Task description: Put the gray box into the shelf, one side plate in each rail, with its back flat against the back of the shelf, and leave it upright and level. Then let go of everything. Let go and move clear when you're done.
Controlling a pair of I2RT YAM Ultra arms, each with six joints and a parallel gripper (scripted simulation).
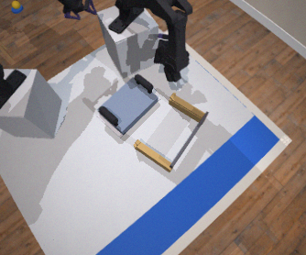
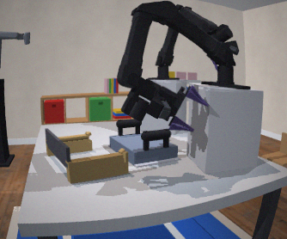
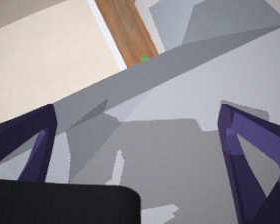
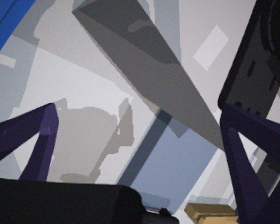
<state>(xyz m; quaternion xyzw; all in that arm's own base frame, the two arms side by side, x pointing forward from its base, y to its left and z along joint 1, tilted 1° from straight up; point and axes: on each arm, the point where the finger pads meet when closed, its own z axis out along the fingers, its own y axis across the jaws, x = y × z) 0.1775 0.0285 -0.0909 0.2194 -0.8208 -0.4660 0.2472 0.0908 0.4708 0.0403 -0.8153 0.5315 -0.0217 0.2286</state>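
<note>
Right now the gray box is 34 cm ahead of my right hand, 28 cm below it and 6 cm to the right of it.
Right now the gray box is 290 mm to the right of my left hand, 140 mm below it and 90 mm ahead of it.
</note>
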